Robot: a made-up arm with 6 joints.
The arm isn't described. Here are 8 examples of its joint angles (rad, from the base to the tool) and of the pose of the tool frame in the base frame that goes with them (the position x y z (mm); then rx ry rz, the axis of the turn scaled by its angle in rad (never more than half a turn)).
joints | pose
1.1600 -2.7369 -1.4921 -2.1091 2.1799 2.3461 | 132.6 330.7 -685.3 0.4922 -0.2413 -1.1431
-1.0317 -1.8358 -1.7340 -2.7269 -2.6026 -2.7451 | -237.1 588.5 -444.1 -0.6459 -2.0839 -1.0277
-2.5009 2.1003 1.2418 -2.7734 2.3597 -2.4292 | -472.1 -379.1 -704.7 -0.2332 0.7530 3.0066
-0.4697 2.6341 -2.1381 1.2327 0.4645 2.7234 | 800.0 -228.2 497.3 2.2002 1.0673 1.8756
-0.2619 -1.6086 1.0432 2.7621 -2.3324 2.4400 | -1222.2 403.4 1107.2 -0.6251 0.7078 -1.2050
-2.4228 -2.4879 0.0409 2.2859 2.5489 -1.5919 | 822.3 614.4 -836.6 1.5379 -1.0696 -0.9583
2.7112 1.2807 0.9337 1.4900 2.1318 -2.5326 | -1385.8 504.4 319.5 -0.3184 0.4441 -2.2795
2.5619 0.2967 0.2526 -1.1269 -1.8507 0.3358 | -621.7 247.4 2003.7 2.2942 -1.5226 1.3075
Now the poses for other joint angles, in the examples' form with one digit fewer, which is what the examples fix.
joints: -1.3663 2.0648 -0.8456 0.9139 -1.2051 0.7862
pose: 383 -1439 432 0.884 -1.672 -0.967
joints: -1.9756 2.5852 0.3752 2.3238 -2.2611 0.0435
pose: -199 -531 -1004 0.112 0.126 1.295
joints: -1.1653 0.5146 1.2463 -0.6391 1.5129 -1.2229
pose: 572 -1042 1036 -1.156 2.469 -0.202
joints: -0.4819 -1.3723 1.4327 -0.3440 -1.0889 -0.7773
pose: -698 583 1505 -0.221 -2.410 -1.785
